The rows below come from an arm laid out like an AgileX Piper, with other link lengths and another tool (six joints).
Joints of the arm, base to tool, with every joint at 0 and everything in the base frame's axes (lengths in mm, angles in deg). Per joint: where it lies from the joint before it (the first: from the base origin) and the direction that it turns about. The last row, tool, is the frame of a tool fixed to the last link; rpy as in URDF.
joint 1: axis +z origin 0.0 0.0 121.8
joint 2: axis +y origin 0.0 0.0 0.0
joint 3: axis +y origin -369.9 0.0 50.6
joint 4: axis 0.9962 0 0.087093 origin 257.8 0.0 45.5
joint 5: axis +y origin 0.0 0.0 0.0
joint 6: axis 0.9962 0 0.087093 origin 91.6 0.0 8.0
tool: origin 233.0 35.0 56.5 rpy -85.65 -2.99 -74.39
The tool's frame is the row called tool.
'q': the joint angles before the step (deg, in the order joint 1, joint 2, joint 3, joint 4, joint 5, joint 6). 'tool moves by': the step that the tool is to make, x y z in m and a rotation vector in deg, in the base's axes. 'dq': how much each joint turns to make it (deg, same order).
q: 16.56 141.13 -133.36 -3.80 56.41 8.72
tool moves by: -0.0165 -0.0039 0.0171 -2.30 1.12 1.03
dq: 0.61 -2.32 -0.03 -1.47 4.04 -0.80
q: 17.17 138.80 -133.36 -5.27 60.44 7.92
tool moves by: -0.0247 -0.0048 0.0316 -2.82 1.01 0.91
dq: 1.14 -3.82 -0.01 -2.16 5.63 -0.51
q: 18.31 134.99 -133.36 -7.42 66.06 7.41
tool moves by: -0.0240 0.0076 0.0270 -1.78 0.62 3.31
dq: 1.20 -3.02 -0.35 -0.17 4.21 -3.02
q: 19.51 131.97 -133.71 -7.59 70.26 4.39
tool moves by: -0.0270 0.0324 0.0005 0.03 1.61 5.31
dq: 2.18 -1.70 2.41 2.05 0.43 -3.31
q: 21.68 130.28 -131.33 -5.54 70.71 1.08
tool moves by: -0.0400 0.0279 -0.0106 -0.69 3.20 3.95
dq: 2.90 -2.55 5.54 1.06 0.13 -1.08
